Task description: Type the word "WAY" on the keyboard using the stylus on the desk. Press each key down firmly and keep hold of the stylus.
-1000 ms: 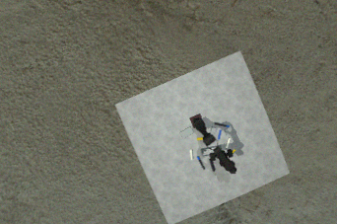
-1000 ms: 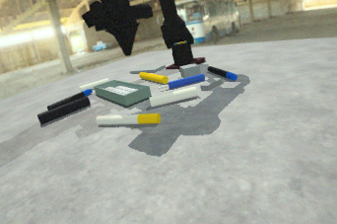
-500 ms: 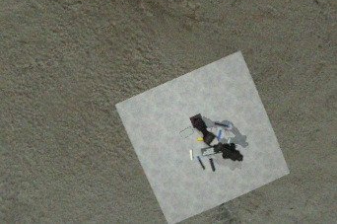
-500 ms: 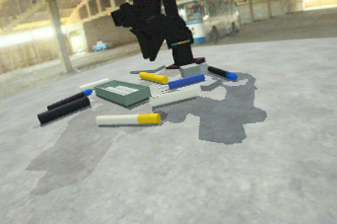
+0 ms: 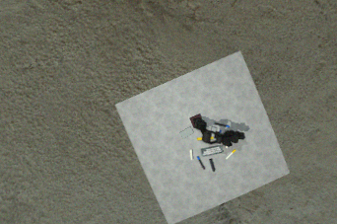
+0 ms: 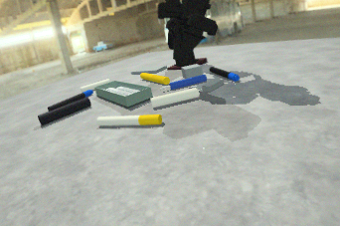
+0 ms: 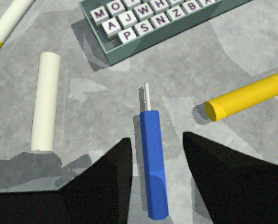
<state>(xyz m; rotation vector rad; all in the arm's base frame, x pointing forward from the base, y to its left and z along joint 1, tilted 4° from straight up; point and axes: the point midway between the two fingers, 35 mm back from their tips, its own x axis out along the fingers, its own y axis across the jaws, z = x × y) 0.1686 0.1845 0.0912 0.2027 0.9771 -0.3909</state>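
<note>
Right now my gripper tip is 10 mm short of the blue stylus, 10 mm to the left of it and 60 mm above it. From my gripper tip the other things lie so: grey block: 80 mm behind, 40 mm to the right, 50 mm below; stylus tip: 40 mm ahead, 20 mm to the right, 60 mm below; yellow cylinder: 10 mm behind, 130 mm to the right, 60 mm below.
</note>
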